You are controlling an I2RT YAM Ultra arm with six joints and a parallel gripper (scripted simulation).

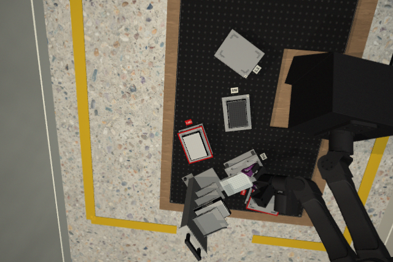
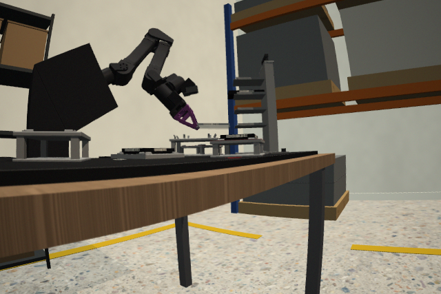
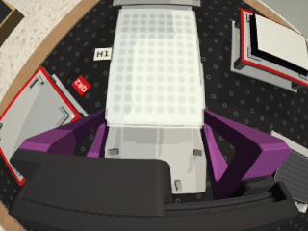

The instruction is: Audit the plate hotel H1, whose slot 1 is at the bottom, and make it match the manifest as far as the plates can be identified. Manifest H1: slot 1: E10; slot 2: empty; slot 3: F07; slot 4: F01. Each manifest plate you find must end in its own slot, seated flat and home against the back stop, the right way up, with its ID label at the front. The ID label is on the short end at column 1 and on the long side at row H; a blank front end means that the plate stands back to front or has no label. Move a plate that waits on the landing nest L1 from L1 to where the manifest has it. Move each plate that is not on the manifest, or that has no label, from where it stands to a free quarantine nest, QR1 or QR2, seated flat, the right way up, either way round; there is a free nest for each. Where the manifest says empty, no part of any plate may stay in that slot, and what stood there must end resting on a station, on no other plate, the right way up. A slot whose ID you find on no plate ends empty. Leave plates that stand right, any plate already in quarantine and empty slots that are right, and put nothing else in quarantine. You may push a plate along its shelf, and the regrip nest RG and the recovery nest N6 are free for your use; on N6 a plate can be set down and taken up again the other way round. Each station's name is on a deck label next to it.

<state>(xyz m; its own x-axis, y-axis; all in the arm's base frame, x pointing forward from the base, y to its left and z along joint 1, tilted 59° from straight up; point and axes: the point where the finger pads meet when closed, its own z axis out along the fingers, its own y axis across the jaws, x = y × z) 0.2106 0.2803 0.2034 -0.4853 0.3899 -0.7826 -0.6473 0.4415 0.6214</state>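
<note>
Now: the regrip nest RG 5 cm below my hand. The rest, counted from my hand: quarantine nest QR2: 14 cm behind, 15 cm to the left, 7 cm below; H1 deck label: 4 cm ahead, 16 cm to the left, 10 cm below; white well plate: 4 cm ahead, 4 cm to the left.
</note>
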